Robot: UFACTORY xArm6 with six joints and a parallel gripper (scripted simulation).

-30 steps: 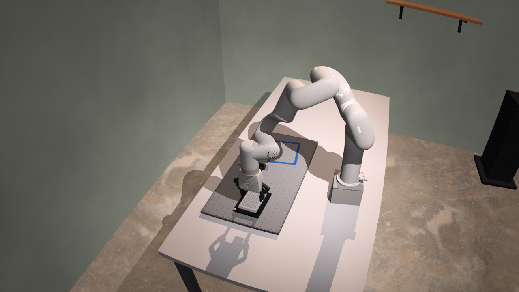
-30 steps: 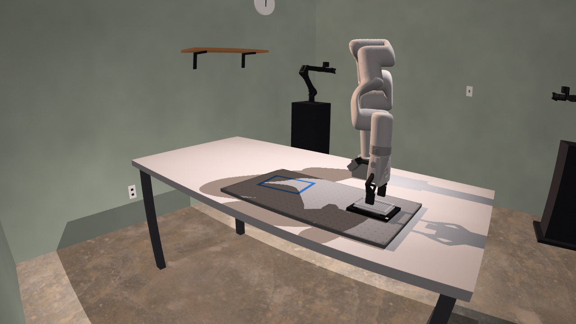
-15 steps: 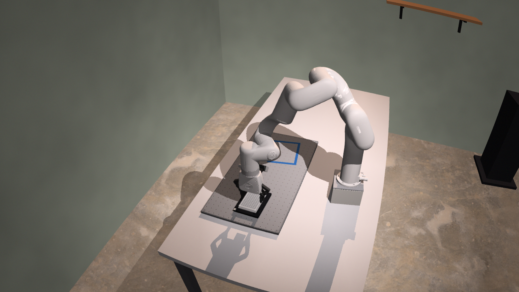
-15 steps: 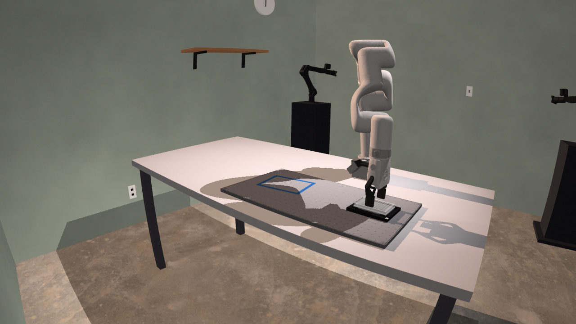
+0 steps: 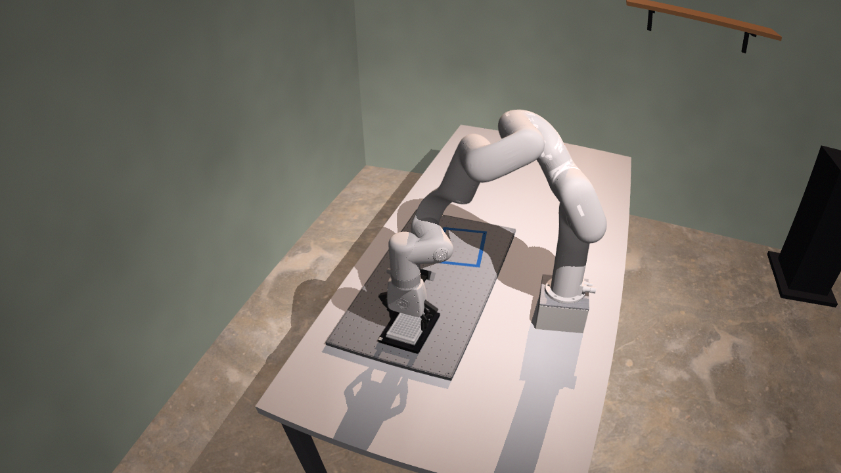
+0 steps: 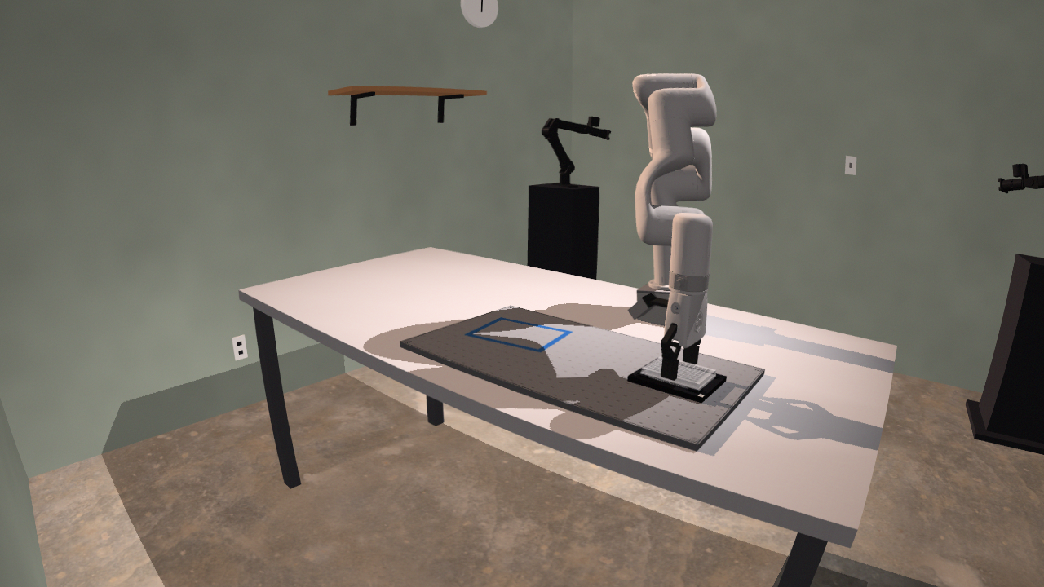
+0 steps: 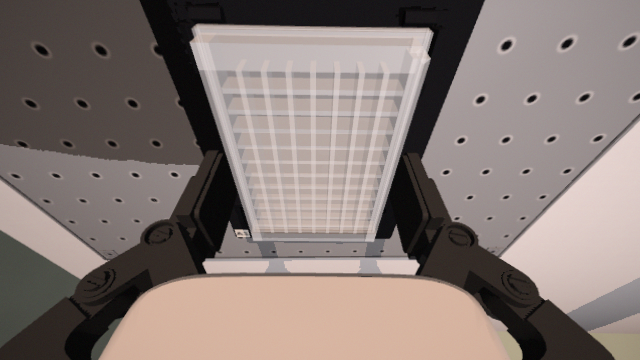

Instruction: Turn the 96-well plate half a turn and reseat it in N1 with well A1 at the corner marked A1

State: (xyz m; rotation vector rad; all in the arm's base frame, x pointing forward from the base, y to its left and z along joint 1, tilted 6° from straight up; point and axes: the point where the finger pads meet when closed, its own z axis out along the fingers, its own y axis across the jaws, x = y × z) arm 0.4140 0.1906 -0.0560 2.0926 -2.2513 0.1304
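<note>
Now: hand 20 mm above the clear 96-well plate. Round my hand: white A1 label: 70 mm to the left, 60 mm ahead, 20 mm below; black plate nest N1: 30 mm below.
</note>
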